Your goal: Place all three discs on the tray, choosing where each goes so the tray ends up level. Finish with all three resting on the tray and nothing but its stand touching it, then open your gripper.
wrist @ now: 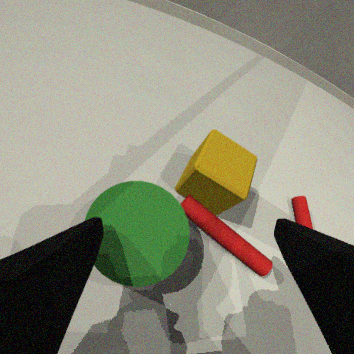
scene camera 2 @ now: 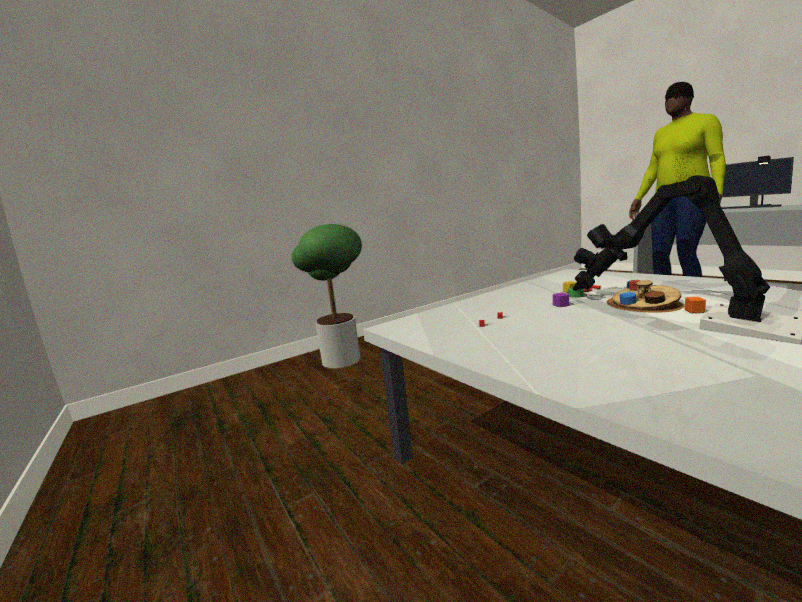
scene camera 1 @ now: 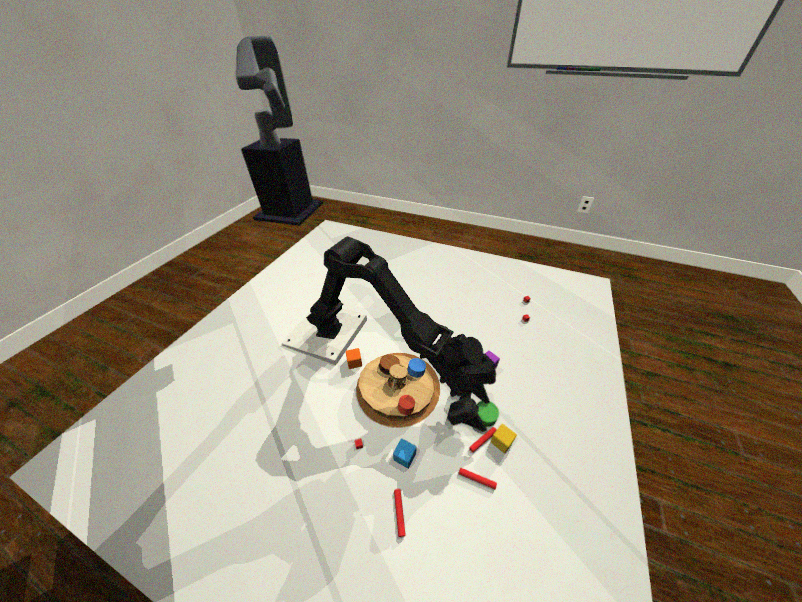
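Observation:
The green disc [scene camera 1: 487,413] [scene camera 2: 574,292] [wrist: 142,232] lies on the table, right of the tray in scene camera 1. My gripper [scene camera 1: 479,415] [scene camera 2: 580,285] [wrist: 190,226] is open and empty, low by the disc. In the wrist view the left fingertip overlaps the disc's left edge, and the disc is off-centre towards that finger. The round wooden tray [scene camera 1: 375,396] [scene camera 2: 671,295] holds a blue disc [scene camera 1: 416,368] [scene camera 2: 627,298], a red disc [scene camera 1: 406,405] [scene camera 2: 633,284] and a dark brown disc [scene camera 1: 388,364] [scene camera 2: 654,296]. Whether it is level I cannot tell.
A red rod [scene camera 1: 482,439] [wrist: 227,236] lies near the green disc, partly between the fingers' lines, touching or close to a yellow cube [scene camera 1: 503,438] [wrist: 220,170]. Further red rods, a blue cube [scene camera 1: 404,452], a purple cube [scene camera 2: 560,299] and an orange cube [scene camera 1: 353,358] are around.

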